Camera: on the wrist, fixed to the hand. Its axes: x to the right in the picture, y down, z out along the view.
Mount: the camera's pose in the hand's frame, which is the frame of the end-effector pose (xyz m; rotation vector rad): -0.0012 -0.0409 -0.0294 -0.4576 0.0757 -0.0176
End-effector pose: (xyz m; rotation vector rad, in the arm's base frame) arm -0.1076 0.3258 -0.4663 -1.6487 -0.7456 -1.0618
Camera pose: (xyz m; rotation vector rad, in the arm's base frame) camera -0.1517 0.3107 -0.4472 -1.9716 -0.4887 -1.3722
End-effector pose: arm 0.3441 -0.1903 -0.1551 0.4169 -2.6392 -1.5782
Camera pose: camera 0.3588 -0.2335 -0.1764 0.4581 -2.1289 -2.0463
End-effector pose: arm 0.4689 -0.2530 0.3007 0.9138 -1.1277 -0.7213
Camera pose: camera 0.4954 -0.2637 0.2592 0.5571 -0.8388 -0.9052
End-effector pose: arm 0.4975 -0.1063 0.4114 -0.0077 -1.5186 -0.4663
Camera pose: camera 0.5134 -0.1518 0.3967 -0.3301 -1.3116 -0.8107
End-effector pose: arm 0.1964 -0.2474 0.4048 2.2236 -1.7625 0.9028
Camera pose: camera 0.2238 -0.2205 0.4374 1.8821 -1.7033 0.5045
